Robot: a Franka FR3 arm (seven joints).
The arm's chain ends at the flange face. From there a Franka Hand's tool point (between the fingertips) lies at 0.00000 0.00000 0.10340 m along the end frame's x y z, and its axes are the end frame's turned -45 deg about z.
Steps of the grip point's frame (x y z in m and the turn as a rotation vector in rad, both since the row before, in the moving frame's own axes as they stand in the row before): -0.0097, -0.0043, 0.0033, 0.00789, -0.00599, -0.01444; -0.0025, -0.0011, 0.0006, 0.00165, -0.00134, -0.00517; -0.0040, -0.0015, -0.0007, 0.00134, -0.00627, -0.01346; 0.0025, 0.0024, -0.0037, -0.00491, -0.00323, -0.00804; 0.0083, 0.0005, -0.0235, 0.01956, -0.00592, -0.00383; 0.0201, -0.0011, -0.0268, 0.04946, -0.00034, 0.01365
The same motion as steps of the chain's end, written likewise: -0.0089, 0.0039, 0.0033, 0.00134, -0.00981, -0.01444; -0.0023, 0.0010, 0.0006, 0.00022, -0.00211, -0.00517; -0.0033, 0.0014, -0.0007, -0.00349, -0.00538, -0.01346; 0.0033, -0.0007, -0.0037, -0.00576, 0.00119, -0.00804; 0.0081, -0.0045, -0.0235, 0.00964, -0.01802, -0.00383; 0.0171, -0.0114, -0.0267, 0.03473, -0.03521, 0.01365
